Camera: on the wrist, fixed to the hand. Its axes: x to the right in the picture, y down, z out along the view.
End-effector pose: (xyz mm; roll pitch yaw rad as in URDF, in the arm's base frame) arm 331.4 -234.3 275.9 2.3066 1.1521 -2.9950
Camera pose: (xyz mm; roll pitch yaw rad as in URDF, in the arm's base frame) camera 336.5 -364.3 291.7 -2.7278 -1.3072 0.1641
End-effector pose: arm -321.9 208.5 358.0 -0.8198 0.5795 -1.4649
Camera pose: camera -452.2 213.7 345.2 0.4188 -0.4244 1.6691
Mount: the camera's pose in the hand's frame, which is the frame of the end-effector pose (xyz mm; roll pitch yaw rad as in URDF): -8.8 -72.6 -108.7 -0.4106 0.1005 3.0231
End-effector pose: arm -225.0 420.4 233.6 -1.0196 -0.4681 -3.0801
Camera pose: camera -223.0 551.4 234.0 0.6302 0.6213 0.0909
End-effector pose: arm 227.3 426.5 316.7 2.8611 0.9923 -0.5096
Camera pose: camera 333.5 481.6 370.2 2.8478 -1.1146 2.8267
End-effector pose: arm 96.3 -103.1 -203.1 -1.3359 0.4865 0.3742
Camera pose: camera 153.6 -212.3 -158.9 0.9009 -0.3471 -2.6927
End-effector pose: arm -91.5 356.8 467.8 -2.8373 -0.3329 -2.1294
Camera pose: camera -34.2 379.2 583.5 2.4767 0.2689 1.1603
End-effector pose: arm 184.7 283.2 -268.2 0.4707 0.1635 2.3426
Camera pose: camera 216.5 272.6 -394.8 -0.8534 -0.1255 -0.9511
